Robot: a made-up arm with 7 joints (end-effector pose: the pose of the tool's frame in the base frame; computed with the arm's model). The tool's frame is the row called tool.
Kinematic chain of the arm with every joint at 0, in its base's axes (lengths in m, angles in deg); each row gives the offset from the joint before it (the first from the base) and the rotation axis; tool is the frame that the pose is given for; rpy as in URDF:
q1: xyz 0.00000 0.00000 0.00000 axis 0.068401 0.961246 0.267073
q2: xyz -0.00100 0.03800 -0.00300 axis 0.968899 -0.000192 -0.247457
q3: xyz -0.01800 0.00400 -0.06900 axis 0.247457 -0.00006 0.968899
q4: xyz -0.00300 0.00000 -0.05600 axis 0.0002 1 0.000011
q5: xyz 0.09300 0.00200 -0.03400 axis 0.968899 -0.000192 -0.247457
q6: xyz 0.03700 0.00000 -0.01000 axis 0.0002 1 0.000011
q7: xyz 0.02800 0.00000 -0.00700 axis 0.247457 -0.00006 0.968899
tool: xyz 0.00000 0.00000 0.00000 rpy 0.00 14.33 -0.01
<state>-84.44 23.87 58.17 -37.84 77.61 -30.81 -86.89</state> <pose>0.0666 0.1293 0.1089 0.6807 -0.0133 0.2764 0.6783</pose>
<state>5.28 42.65 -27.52 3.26 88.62 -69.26 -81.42</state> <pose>0.0619 0.0721 -0.2023 -0.5051 -0.1460 0.8118 0.2541</pose>
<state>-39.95 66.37 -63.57 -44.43 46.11 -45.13 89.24</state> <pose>0.0826 -0.0077 -0.0820 -0.1215 -0.6755 -0.2601 0.6792</pose>
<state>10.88 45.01 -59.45 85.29 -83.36 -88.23 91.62</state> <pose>-0.0588 0.2294 -0.1785 0.3534 -0.1772 0.7476 0.5337</pose>
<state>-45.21 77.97 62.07 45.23 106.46 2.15 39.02</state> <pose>0.0830 0.2936 0.0818 0.7668 0.0517 0.6300 0.1119</pose>
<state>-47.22 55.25 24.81 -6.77 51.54 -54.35 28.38</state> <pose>0.1697 0.1200 0.0717 0.6186 -0.6958 0.0910 0.3536</pose>
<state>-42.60 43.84 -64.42 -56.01 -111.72 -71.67 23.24</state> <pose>0.0920 -0.0282 -0.0331 -0.7573 0.1160 -0.1493 0.6251</pose>
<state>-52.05 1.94 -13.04 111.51 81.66 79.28 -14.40</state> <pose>0.1319 0.0740 -0.2300 0.7211 0.6819 0.0540 0.1098</pose>
